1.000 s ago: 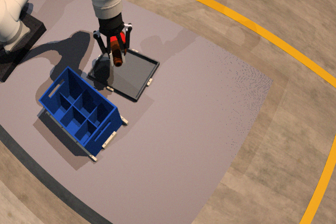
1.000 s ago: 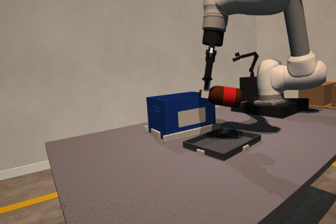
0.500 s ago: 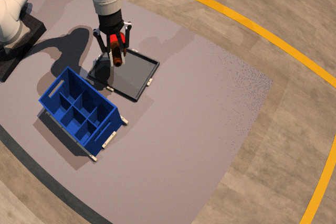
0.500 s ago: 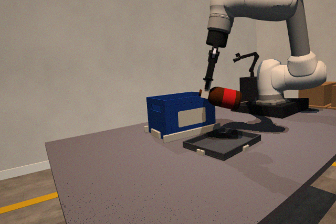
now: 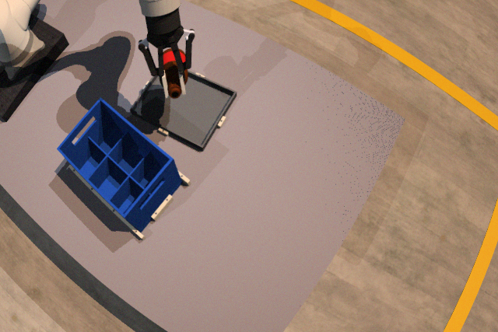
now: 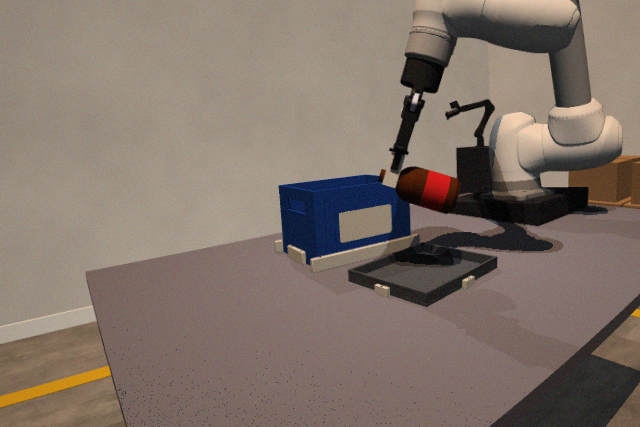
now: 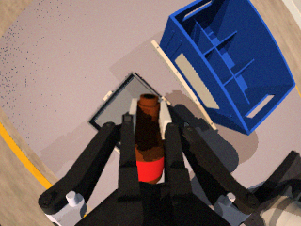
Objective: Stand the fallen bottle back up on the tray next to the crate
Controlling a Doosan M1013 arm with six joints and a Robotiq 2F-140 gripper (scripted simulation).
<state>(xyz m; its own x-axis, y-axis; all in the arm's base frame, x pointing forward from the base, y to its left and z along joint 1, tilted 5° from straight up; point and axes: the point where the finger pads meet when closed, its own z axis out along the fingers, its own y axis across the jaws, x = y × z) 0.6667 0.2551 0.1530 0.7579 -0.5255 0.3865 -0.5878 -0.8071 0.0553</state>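
My gripper is now 4 cm past the bottle, 3 cm to the right of it and 4 cm above it. From my hand the other things lie so: dark tray 4 cm behind, 4 cm to the left, 21 cm below; then blue crate 23 cm to the right, 14 cm below.
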